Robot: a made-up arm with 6 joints.
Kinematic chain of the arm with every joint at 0, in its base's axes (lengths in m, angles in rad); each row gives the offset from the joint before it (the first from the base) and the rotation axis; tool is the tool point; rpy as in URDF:
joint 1: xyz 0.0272 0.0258 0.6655 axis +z
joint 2: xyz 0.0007 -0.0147 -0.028 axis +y
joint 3: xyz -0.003 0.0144 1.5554 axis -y
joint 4: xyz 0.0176 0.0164 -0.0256 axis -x
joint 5: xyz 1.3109 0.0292 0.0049 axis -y
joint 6: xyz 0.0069 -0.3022 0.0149 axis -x
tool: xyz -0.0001 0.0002 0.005 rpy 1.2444 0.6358 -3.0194
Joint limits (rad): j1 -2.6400..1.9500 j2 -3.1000..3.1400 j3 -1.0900..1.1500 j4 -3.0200..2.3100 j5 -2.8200..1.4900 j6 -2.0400..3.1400
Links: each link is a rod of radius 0.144 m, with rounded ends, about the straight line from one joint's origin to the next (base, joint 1, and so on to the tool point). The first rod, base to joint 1, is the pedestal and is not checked.
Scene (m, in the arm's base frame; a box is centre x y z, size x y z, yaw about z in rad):
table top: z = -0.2
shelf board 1: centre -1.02 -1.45 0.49 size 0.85 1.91 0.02 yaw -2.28
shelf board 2: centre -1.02 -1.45 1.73 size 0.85 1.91 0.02 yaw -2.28
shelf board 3: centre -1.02 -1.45 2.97 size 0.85 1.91 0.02 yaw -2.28
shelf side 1: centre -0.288 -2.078 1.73 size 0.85 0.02 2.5 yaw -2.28
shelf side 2: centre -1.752 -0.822 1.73 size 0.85 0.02 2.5 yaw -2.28
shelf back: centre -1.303 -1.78 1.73 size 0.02 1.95 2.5 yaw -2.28
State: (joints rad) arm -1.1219 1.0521 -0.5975 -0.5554 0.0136 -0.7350
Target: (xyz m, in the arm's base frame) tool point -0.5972 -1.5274 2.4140
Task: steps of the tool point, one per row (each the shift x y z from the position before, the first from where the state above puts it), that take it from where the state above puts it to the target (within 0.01 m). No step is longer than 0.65 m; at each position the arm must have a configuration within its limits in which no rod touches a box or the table.
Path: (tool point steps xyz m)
1: 0.0147 -0.2897 0.3079
2: -0.0608 -0.1940 0.4399
3: -0.1237 -0.0342 0.5272
4: -0.1531 0.1696 0.5500
5: -0.1357 0.3852 0.4968
6: -0.1772 -0.2700 0.0312
7: -0.2553 -0.2340 -0.0313

